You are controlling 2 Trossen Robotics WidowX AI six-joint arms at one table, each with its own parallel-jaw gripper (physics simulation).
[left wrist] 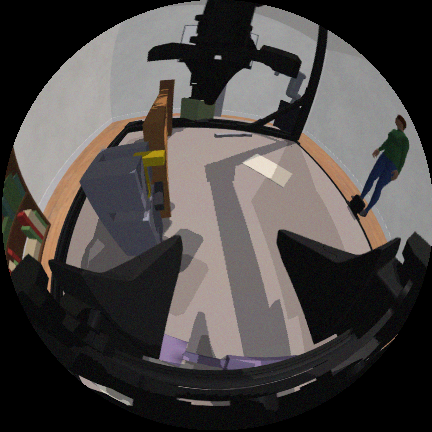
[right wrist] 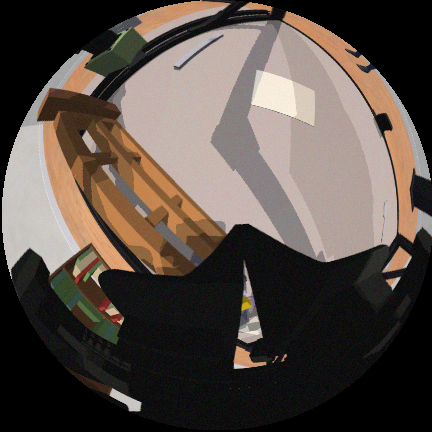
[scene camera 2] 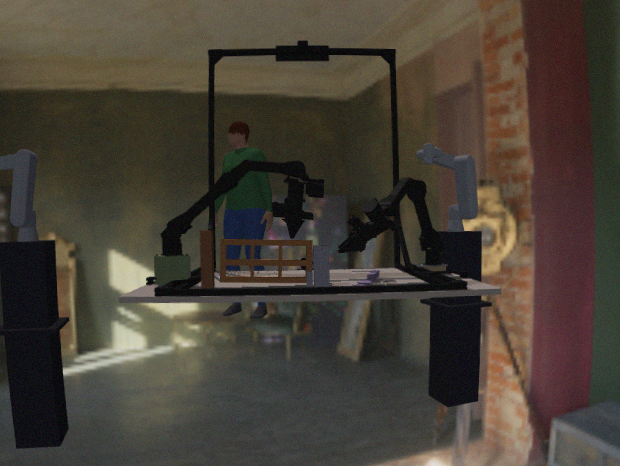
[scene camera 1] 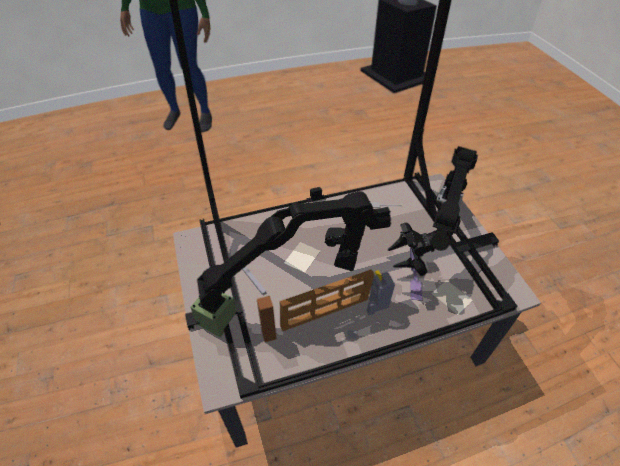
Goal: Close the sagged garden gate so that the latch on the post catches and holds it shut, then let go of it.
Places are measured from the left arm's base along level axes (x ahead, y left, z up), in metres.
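Where they show: left gripper, fingertip midpoint: [left wrist: 230, 239] [scene camera 2: 338, 250] [scene camera 1: 390, 258]; right gripper, fingertip midpoint: [left wrist: 209, 103] [right wrist: 240, 230] [scene camera 2: 291, 238]; left arm's base, link origin: [scene camera 2: 432, 264]; right arm's base, link origin: [left wrist: 198, 98] [scene camera 2: 171, 255] [scene camera 1: 211, 302].
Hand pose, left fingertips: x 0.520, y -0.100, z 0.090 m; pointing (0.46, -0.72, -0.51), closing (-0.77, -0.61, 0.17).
Observation:
Each offset is from my left fingertips to the top centre of the thing. "spot": to the spot under its first point.
The brown slatted gate @[dz +0.051, dx +0.232, dy -0.088 m] [scene camera 1: 284, 316] [scene camera 2: 265, 242] [left wrist: 157, 122] stands upright between the brown post @[spot: dz +0.013, dx +0.414, dy -0.244 m] [scene camera 1: 267, 320] [scene camera 2: 206, 260] [right wrist: 75, 106] and the grey latch post @[spot: dz -0.027, dx +0.137, dy +0.030 m] [scene camera 1: 383, 295] [scene camera 2: 321, 265] [left wrist: 112, 180]. Its free end is close beside the latch post. The yellow latch piece @[spot: dz +0.017, dx +0.101, dy -0.008 m] [scene camera 1: 378, 275] [left wrist: 154, 158] reaches toward that end; I cannot tell whether it has caught. My left gripper [scene camera 1: 393, 256] [left wrist: 230, 239] is open and empty, above the table beyond the latch post. My right gripper [scene camera 1: 345, 264] [scene camera 2: 293, 234] [right wrist: 240, 230] is shut and empty, higher than the gate, touching nothing visible.
A purple piece @[dz -0.087, dx -0.068, dy +0.088 m] [scene camera 1: 416, 288] [scene camera 2: 371, 275] [left wrist: 175, 348] lies near the latch post, below my left gripper. A thin grey strip @[dz -0.108, dx +0.230, dy -0.424 m] [scene camera 1: 254, 280] [left wrist: 233, 135] [right wrist: 198, 51] lies behind the brown post. A green block [scene camera 1: 214, 315] [scene camera 2: 171, 268] is under my right arm's base. Black frame bars edge the table.

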